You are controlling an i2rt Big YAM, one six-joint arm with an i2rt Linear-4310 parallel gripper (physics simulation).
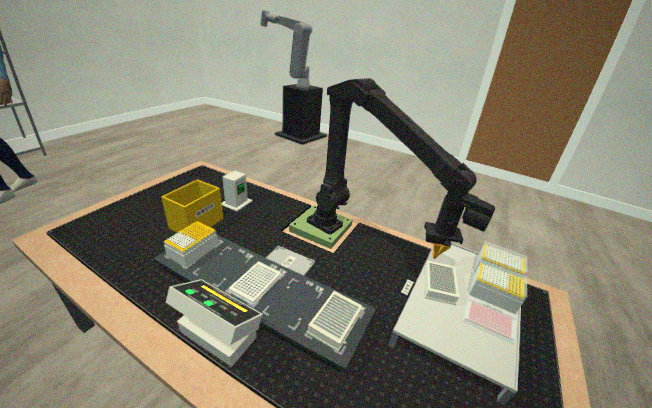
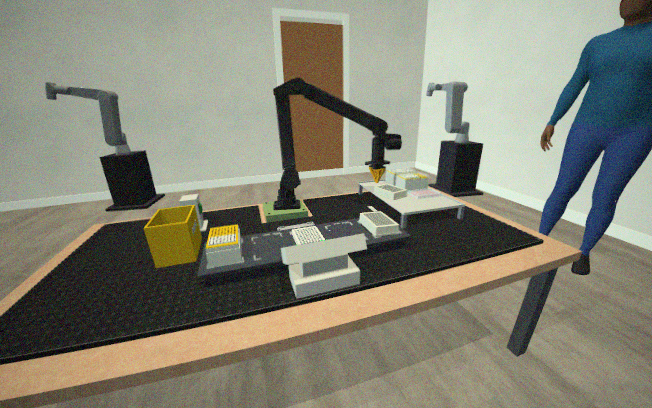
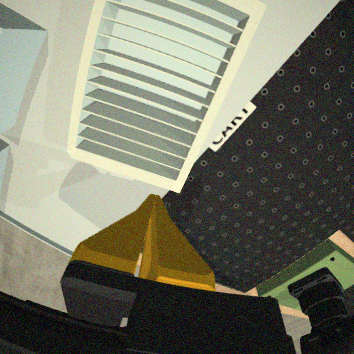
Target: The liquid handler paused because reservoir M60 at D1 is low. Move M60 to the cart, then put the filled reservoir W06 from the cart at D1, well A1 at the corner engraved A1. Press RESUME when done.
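Seen in the pictures: gripper, fingertip midpoint: (image 1: 433, 257) (image 2: 376, 182) (image 3: 152, 201); arm's base, link origin: (image 1: 324, 223) (image 2: 287, 206) (image 3: 315, 285).
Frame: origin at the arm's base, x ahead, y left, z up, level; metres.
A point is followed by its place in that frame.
My gripper (image 1: 436, 256) @(x 0.009, y 0.421, z 0.089 m) (image 2: 377, 181) @(x 0.009, y 0.421, z 0.089 m) (image 3: 152, 201) @(x 0.009, y 0.421, z 0.089 m) is shut and empty, pointing down above the back of the white cart (image 1: 440, 330) @(x 0.209, y 0.528, z 0.044 m) (image 2: 430, 204) @(x 0.214, y 0.585, z 0.044 m) (image 3: 280, 40) @(x 0.139, y 0.429, z 0.044 m), near the back short end of a reservoir. That cream, slatted reservoir (image 1: 442, 280) @(x 0.068, y 0.473, z 0.072 m) (image 2: 391, 191) @(x 0.103, y 0.458, z 0.074 m) (image 3: 125, 171) @(x 0.006, y 0.445, z 0.075 m) sits flat on the cart. A second slatted reservoir (image 1: 336, 317) @(x 0.357, y 0.313, z 0.059 m) (image 2: 380, 223) @(x 0.394, y 0.305, z 0.065 m) sits on the cart-side end of the dark deck (image 1: 280, 305) @(x 0.406, y 0.172, z 0.032 m). No M60, W06 or A1 marking is readable. The control console (image 1: 215, 320) @(x 0.575, y 0.149, z 0.116 m) (image 2: 325, 250) @(x 0.592, y 0.097, z 0.103 m) has a yellow bar and green lights; its RESUME lettering is unreadable.
Tip boxes (image 1: 500, 287) @(x 0.030, y 0.613, z 0.110 m) and a pink plate (image 1: 491, 320) @(x 0.103, y 0.625, z 0.057 m) stand on the cart beside the reservoir. A CART label (image 1: 407, 286) @(x 0.065, y 0.385, z -0.016 m) (image 3: 232, 125) @(x 0.071, y 0.381, z -0.015 m) lies by its edge. The deck holds a white well plate (image 1: 255, 282) @(x 0.403, y 0.072, z 0.042 m) and a yellow-topped tip box (image 1: 187, 252) @(x 0.483, y -0.125, z 0.080 m). A yellow waste bin (image 1: 192, 210) @(x 0.364, y -0.292, z 0.092 m) stands behind.
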